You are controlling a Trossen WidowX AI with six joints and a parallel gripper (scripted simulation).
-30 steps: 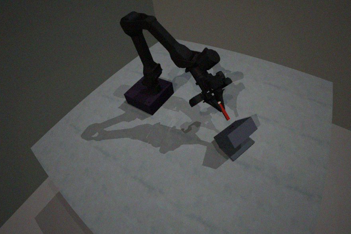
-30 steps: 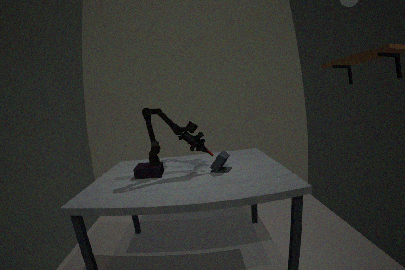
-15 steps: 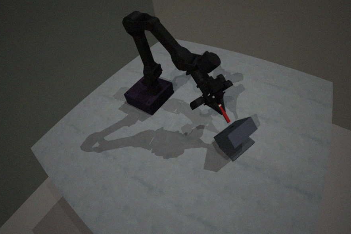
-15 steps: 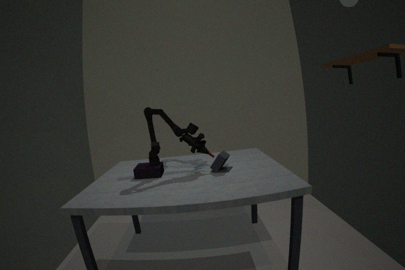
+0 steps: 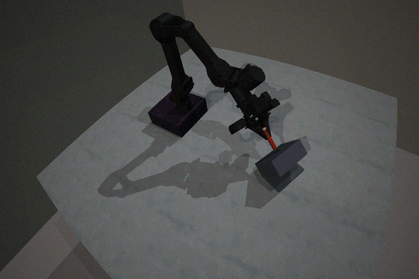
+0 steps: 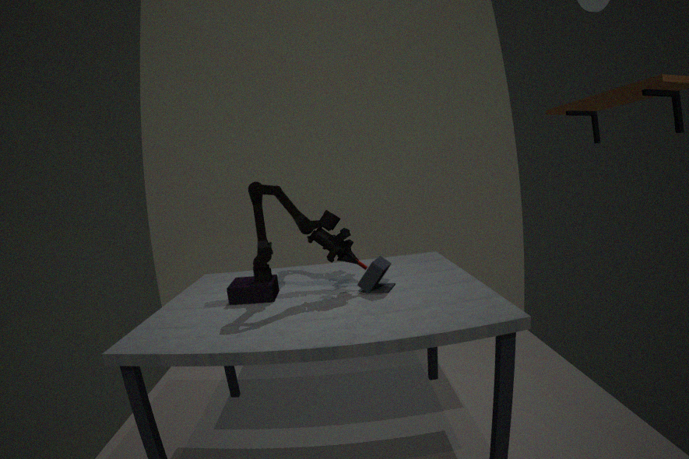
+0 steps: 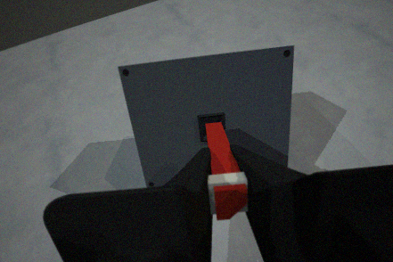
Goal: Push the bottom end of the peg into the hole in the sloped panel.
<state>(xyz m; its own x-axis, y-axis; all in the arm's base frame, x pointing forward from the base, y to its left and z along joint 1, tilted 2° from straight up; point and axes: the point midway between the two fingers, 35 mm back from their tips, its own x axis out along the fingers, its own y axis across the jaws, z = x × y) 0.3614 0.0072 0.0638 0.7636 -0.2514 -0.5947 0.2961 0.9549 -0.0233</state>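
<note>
My gripper tip is now 6 cm short of the sloped grey panel, 5 cm above it and 2 cm to the left of it. The rest, counted from my gripper tip: red peg 1 cm behind, 1 cm above; thin flat foot plate 11 cm below, 8 cm ahead, 2 cm to the right.
</note>
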